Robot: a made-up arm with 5 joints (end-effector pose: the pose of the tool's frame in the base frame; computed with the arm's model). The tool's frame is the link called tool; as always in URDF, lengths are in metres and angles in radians. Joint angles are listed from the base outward.
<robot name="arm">
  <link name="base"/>
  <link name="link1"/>
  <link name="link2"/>
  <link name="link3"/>
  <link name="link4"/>
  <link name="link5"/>
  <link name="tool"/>
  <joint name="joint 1" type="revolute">
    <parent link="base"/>
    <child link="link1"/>
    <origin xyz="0.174 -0.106 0.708" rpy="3.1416 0 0"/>
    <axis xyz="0 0 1"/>
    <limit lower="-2.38" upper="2.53" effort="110" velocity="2.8"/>
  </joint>
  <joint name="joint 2" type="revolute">
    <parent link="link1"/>
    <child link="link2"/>
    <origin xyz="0.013 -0.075 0.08" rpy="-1.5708 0 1.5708"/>
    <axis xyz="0 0 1"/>
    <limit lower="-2.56" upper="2.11" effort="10" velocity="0.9"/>
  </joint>
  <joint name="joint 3" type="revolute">
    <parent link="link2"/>
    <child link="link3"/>
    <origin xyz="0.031 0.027 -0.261" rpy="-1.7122 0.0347 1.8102"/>
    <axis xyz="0 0 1"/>
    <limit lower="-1.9" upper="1.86" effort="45" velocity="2.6"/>
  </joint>
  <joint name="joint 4" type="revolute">
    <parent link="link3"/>
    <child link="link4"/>
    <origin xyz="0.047 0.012 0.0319" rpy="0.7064 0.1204 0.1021"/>
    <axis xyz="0 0 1"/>
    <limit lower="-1.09" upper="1.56" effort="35" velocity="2"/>
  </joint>
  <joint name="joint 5" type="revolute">
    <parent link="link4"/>
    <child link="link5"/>
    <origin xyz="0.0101 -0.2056 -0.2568" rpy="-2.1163 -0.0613 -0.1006"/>
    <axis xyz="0 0 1"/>
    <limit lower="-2.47" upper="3.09" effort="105" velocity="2.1"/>
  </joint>
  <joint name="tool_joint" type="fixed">
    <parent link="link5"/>
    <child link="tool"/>
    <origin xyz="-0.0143 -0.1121 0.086" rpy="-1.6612 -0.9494 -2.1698"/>
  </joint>
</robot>
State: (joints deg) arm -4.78 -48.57 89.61 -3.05 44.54
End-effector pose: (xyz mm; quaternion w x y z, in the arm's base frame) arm 516.6 -172.6 425.6 0.5615 0.5564 0.5290 0.3086
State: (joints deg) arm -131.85 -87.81 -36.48 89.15 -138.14
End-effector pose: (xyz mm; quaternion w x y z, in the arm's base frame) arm 171.5 343.9 363.7 0.2956 0.4703 0.7779 -0.2938
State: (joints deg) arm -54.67 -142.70 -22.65 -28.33 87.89
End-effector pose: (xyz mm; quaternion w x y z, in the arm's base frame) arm 149.9 236.2 307.2 0.0709 0.9393 -0.1512 -0.2997
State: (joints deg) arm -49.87 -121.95 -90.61 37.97 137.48
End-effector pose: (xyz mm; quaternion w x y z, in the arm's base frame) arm 239.8 -89.9 254.7 0.0737 0.9257 -0.3539 -0.1116
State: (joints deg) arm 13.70 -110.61 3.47 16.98 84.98
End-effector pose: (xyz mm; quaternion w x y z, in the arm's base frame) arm 537.3 -254.3 304.1 0.3022 0.9044 -0.2778 0.1169
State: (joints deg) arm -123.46 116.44 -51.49 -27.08 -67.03
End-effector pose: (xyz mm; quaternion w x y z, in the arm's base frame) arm -292.3 96.2 798.4 0.2611 0.1535 0.9238 0.2341
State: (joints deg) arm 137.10 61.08 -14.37 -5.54 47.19
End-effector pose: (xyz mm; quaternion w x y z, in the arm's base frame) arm 41.1 -410.6 908.4 0.6427 -0.1704 0.4610 -0.5876
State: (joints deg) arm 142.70 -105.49 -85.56 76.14 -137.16
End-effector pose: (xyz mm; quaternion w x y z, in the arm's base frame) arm -7.8 -48.2 273.3 0.3053 0.2045 0.8568 -0.3619
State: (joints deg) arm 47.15 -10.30 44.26 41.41 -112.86
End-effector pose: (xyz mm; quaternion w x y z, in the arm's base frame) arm 160.7 -566.9 611.6 0.1919 -0.5093 0.5491 0.6343
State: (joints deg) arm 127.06 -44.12 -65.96 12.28 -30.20
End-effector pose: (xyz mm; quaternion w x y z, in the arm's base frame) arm -146.8 -241.6 586.7 0.3222 -0.3810 0.3149 -0.8074
